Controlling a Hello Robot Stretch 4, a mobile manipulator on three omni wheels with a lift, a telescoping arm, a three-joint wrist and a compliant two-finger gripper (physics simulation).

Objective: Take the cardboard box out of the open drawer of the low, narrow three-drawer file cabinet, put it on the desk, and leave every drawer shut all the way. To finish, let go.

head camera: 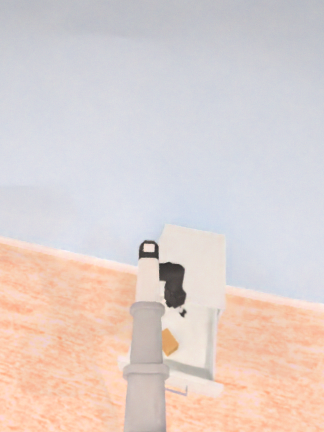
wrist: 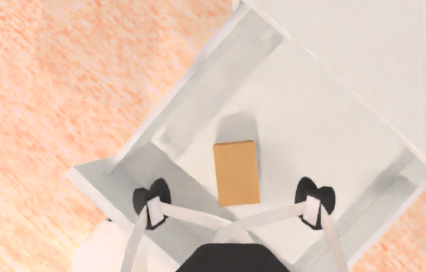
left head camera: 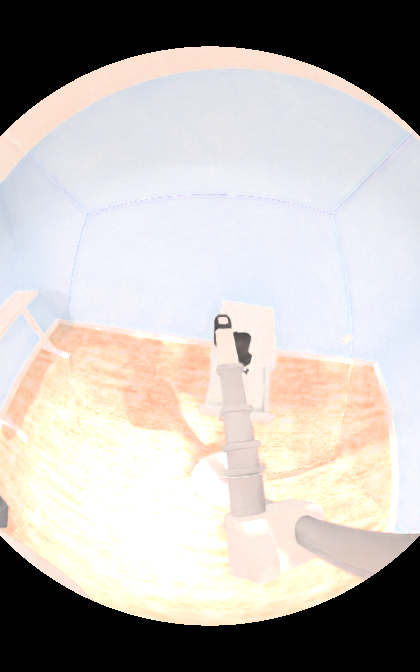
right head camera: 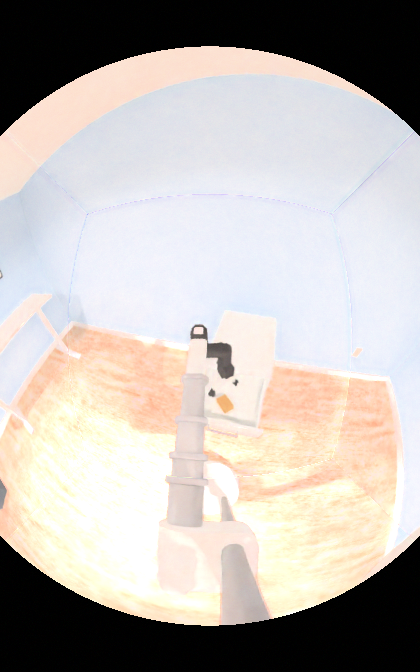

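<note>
The cardboard box (head camera: 169,342) (right head camera: 225,403) (wrist: 237,173) is a small orange-brown block lying on the floor of the open drawer (head camera: 200,385) (left head camera: 265,416) (wrist: 310,115). The drawer sticks out from the low white file cabinet (head camera: 195,265) (left head camera: 255,325) (right head camera: 250,340) (wrist: 375,50). My gripper (right head camera: 223,388) (wrist: 232,194) is open and empty above the drawer, its fingertips wide apart. In the wrist view the box appears beyond and between the fingertips, not touched by them. The arm partly hides the gripper in the head view. The cabinet's other drawers are hidden. The desk (left head camera: 17,302) (right head camera: 27,312) shows at the far left.
My telescoping arm (head camera: 146,335) (left head camera: 240,425) (right head camera: 189,425) reaches over the left side of the cabinet. A wall (head camera: 150,125) stands right behind the cabinet. The desk's slanting legs reach down to the floor at the left. The raised drawer front faces my base.
</note>
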